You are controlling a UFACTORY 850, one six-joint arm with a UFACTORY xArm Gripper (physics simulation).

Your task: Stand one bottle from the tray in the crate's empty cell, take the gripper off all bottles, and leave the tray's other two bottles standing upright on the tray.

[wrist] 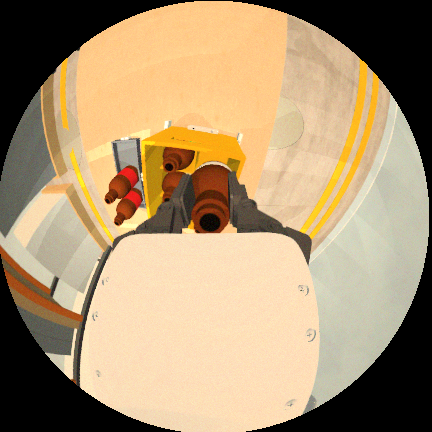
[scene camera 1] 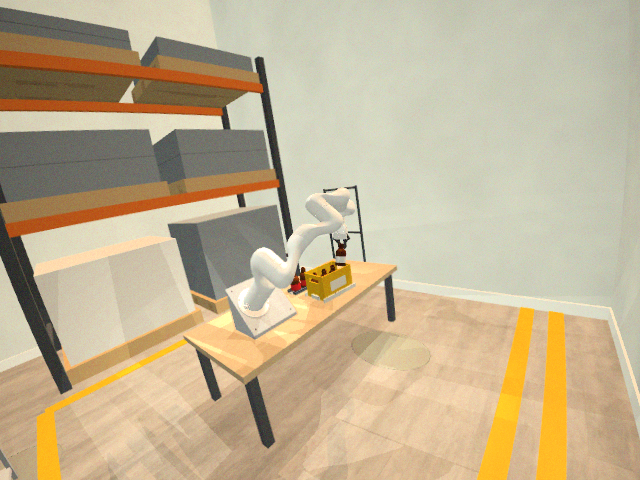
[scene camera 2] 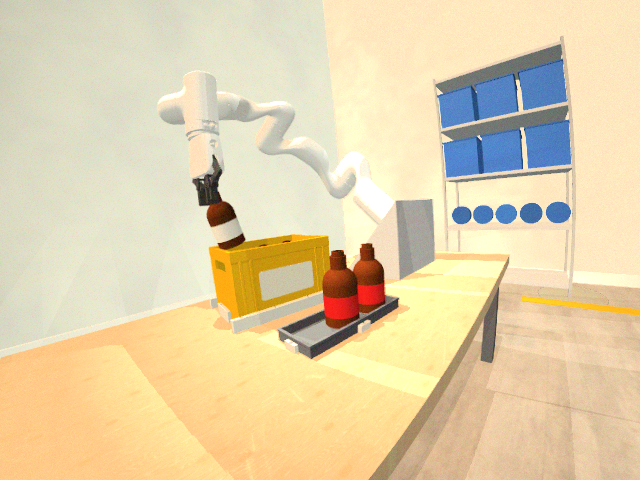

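Note:
My gripper (scene camera 1: 342, 239) (scene camera 2: 208, 195) (wrist: 210, 185) is shut on the neck of a brown bottle with a white label (scene camera 1: 341, 257) (scene camera 2: 226, 229) (wrist: 212, 202). This bottle hangs tilted over the far end of the yellow crate (scene camera 1: 316, 290) (scene camera 2: 242, 289) (wrist: 210, 142), its base near rim height in the scene camera 2 view. Brown bottles (wrist: 178, 157) (scene camera 1: 324, 272) stand inside the crate; the cell under the held bottle is hidden. Two red-labelled bottles, one (scene camera 2: 340, 308) (wrist: 122, 183) and another (scene camera 2: 370, 293) (wrist: 129, 206), stand upright on the dark tray (scene camera 2: 338, 341) (wrist: 126, 150).
The crate and tray stand side by side on the wooden table (scene camera 1: 217, 345) (scene camera 2: 206, 392), with pale brackets (scene camera 2: 273, 313) at the crate's foot. The arm's slanted base (scene camera 1: 258, 321) (scene camera 2: 413, 237) is at the table's other end. Shelving stands beyond the table.

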